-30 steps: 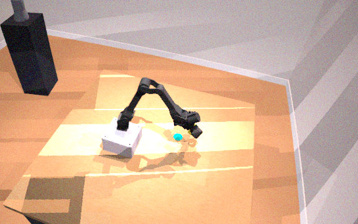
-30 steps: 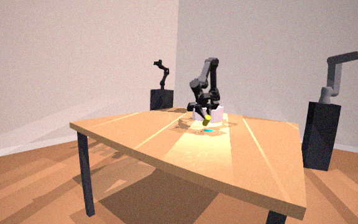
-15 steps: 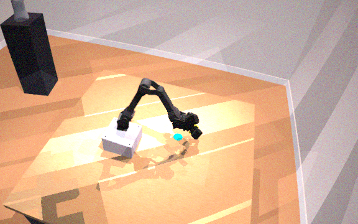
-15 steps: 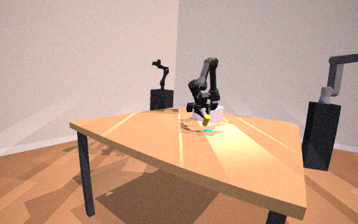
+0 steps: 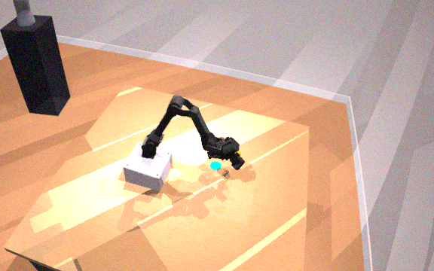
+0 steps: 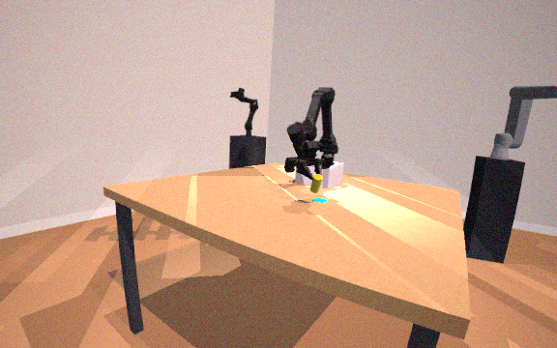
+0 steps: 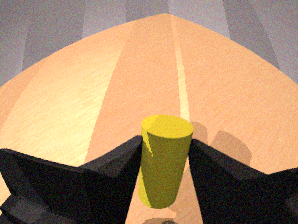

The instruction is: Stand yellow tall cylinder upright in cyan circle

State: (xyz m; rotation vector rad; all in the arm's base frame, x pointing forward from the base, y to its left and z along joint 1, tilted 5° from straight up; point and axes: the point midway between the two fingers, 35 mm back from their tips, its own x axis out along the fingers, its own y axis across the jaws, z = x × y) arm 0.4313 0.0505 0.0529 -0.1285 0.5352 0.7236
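The cyan circle lies 10 cm below my gripper tip, 10 cm behind it and 1 cm to the right of it. Also, from my gripper tip: yellow tall cylinder 2 cm below, 1 cm behind.
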